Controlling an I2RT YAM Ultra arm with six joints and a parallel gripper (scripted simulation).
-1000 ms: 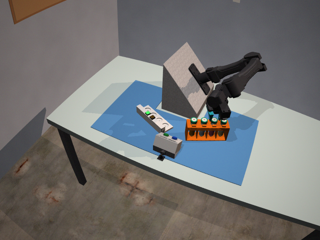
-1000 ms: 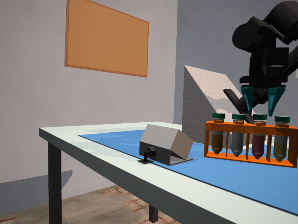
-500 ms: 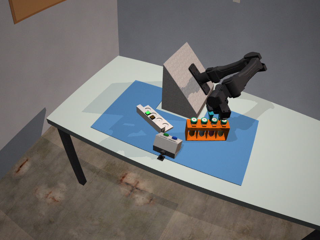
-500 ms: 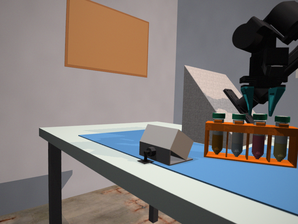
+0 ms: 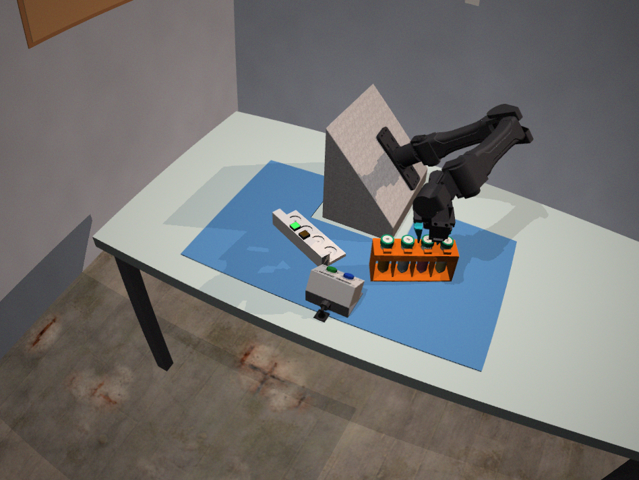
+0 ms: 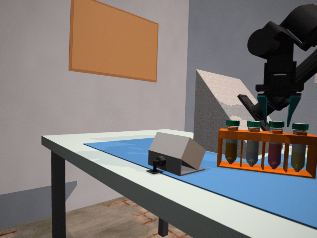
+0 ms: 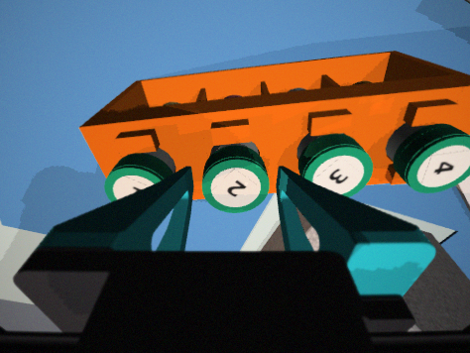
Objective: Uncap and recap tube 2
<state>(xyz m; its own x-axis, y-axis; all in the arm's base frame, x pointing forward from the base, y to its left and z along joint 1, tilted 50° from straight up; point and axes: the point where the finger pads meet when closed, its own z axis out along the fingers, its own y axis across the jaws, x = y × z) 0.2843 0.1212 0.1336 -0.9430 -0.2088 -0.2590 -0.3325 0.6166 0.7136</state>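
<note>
My hand is right at the cap 2. Round my hand: cap 3: 2 cm ahead, 5 cm to the right, 1 cm below; cap 4: 5 cm ahead, 9 cm to the right, 1 cm below; cap 1: 2 cm behind, 5 cm to the left, 1 cm below.
</note>
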